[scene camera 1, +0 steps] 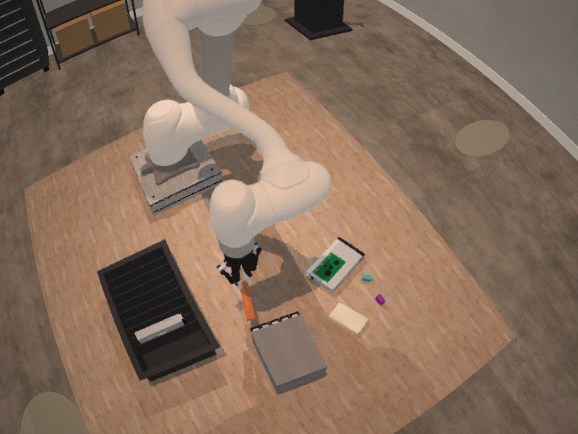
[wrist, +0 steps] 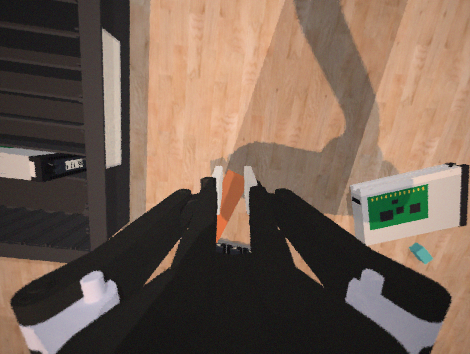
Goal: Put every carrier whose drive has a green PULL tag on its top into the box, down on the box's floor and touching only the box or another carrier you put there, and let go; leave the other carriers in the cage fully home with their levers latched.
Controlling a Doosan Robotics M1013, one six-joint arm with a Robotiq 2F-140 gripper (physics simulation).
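Places are measured from the arm's base along level axes (x ahead, y left, z up), in millimetres.
Where they show: gripper, fingertip midpoint: (scene camera 1: 243,285) (wrist: 233,177); arm's base, link origin: (scene camera 1: 171,161).
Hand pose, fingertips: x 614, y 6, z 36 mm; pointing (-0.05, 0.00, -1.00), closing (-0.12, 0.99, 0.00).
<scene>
Each offset is from my fingertips to the top centre of the thing. "*": to the spot under its first point.
My gripper (scene camera 1: 243,284) (wrist: 233,177) is shut on an orange bar-shaped tool {dx +53, dy -14, dz +15 mm} (scene camera 1: 249,306) (wrist: 230,199), held above the table between the box and the cage. The grey cage {dx +244, dy +10, dz +17 mm} (scene camera 1: 288,351) stands at the front centre; dark carrier fronts {* dx +155, dy +24, dz +15 mm} (scene camera 1: 276,321) (wrist: 234,248) show along its edge facing the robot. The black ribbed box {dx -65, dy -290, dz -10 mm} (scene camera 1: 196,308) (wrist: 95,150) is at the left, with one light carrier {dx +14, dy -289, dz +10 mm} (scene camera 1: 160,328) (wrist: 17,164) inside near one end. Another carrier {dx +33, dy +304, dz -75 mm} (scene camera 1: 348,256) (wrist: 445,195) lies on the table at the right, green circuit board up. PULL tags and lever states cannot be made out.
A cream block {dx +217, dy +236, dz -87 mm} (scene camera 1: 348,318), a teal piece {dx +125, dy +366, dz -87 mm} (scene camera 1: 367,277) (wrist: 420,253) and a purple piece {dx +217, dy +358, dz -79 mm} (scene camera 1: 380,299) lie on the table right of the cage. The robot's base plate (scene camera 1: 182,187) is behind the box.
</scene>
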